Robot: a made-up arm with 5 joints.
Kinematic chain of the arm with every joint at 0, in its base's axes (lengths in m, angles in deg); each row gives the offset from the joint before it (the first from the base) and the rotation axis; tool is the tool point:
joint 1: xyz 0 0 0.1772 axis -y
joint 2: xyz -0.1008 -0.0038 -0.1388 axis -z
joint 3: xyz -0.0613 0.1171 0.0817 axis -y
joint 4: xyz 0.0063 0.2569 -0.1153 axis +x
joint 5: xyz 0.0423 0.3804 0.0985 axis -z
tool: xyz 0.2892 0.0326 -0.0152
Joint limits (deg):
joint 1: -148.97..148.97
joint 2: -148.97..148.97
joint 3: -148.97..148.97
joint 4: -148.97..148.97
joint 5: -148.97..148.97
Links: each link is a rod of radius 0.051 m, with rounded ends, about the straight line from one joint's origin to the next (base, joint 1, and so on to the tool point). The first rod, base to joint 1, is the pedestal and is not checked.
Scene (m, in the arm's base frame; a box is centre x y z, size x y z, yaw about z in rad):
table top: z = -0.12
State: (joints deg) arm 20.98 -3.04 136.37 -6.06 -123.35
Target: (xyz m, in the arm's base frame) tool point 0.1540 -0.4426 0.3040
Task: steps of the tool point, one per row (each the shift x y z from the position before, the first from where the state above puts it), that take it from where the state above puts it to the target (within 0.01 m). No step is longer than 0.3 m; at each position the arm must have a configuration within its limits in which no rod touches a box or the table.
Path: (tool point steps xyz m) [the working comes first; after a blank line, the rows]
Joints at the target: 20.55 57.86 117.44 -136.28 -130.03
Straight joint move there: clear.

1: 0.1747 -0.0370 0.1718
2: 0.1650 -0.1124 0.1519
3: 0.1337 -0.1769 0.1184
4: 0.0847 -0.2220 0.0744
5: 0.0252 -0.2414 0.0248
6: -0.0368 -0.2325 -0.0246
7: -0.0921 -0.1970 -0.0687
8: -0.1325 -0.1394 -0.1030
9: -0.1522 -0.0678 -0.1239

